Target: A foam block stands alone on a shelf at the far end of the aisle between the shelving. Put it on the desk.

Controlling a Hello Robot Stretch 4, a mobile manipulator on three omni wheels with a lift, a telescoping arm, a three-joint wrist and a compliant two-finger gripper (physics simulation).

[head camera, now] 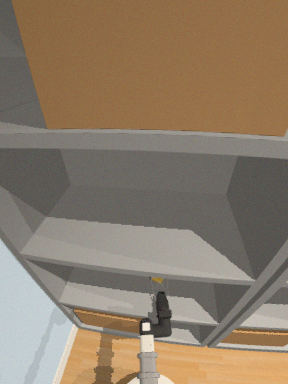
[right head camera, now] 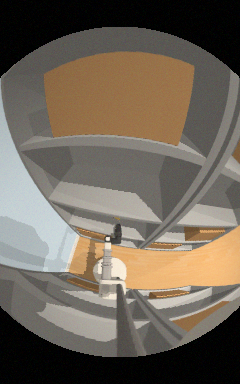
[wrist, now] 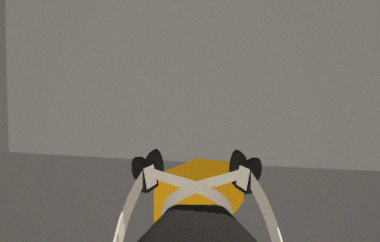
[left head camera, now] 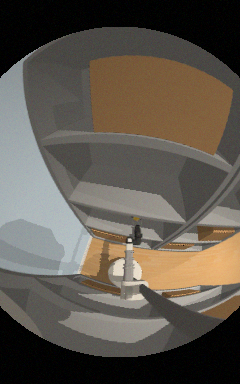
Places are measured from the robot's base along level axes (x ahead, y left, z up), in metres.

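Pixels of known places: gripper, fingertip midpoint: (wrist: 196,163).
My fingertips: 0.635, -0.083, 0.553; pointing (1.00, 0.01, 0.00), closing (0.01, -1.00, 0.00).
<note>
Ahead of a thing's pixels: the offset from my fingertips to its top centre, as dx, dy, dz. Level surfaces: height alone.
The yellow foam block @(-0.014, -0.008, -0.003) (wrist: 200,167) (head camera: 157,280) (left head camera: 136,219) stands on a grey shelf @(dz -0.048) (wrist: 75,200), low in the middle of the wrist view. My gripper (wrist: 196,163) (head camera: 159,281) has its two black fingertips at the left and right sides of the block, overlapping its edges, and looks shut on it. The gripper's dark body and crossed pale linkage hide the block's lower part. In the head view the shelf board above hides most of the block. The block also shows as a small yellow spot in the right head camera view (right head camera: 117,218). The desk does not show.
A grey shelf board @(dz +0.409) (head camera: 125,267) runs just above the gripper. An upright divider (head camera: 250,297) stands to the right. A pale blue wall (head camera: 25,310) is at the left. More shelving (left head camera: 100,327) stands behind the robot. Brown panels @(-0.032, +0.282, -0.235) (head camera: 107,320) sit low in the shelving.
</note>
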